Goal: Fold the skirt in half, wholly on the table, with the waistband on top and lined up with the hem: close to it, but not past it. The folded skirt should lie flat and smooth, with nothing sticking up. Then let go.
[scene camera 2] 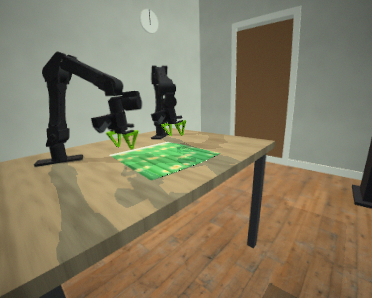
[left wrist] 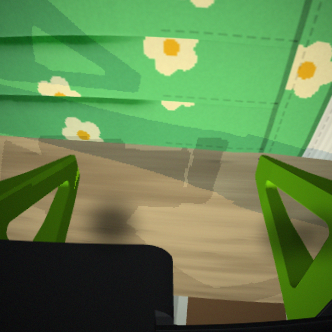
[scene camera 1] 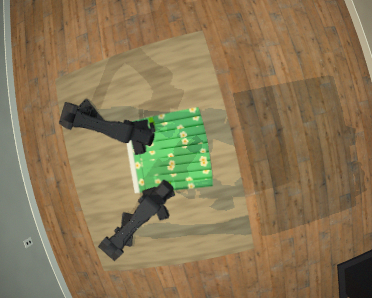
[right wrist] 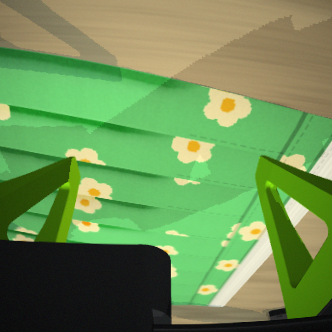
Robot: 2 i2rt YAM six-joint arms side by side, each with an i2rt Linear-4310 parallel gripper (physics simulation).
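Note:
A green pleated skirt with daisies lies flat and unfolded on the table. Its white waistband is at the left in scene camera 1; a bit of the waistband shows at the right of the left wrist view. My left gripper is open and empty, above the table beside the skirt's upper side edge. My right gripper is open and empty, above the skirt near the lower side edge. In scene camera 1 the arms hide most of both grippers' fingers.
The wooden table reaches beyond the skirt on all sides. Its front edge runs past the hem in scene camera 2. Both arms stand on the waistband's side and cast shadows over the skirt and table.

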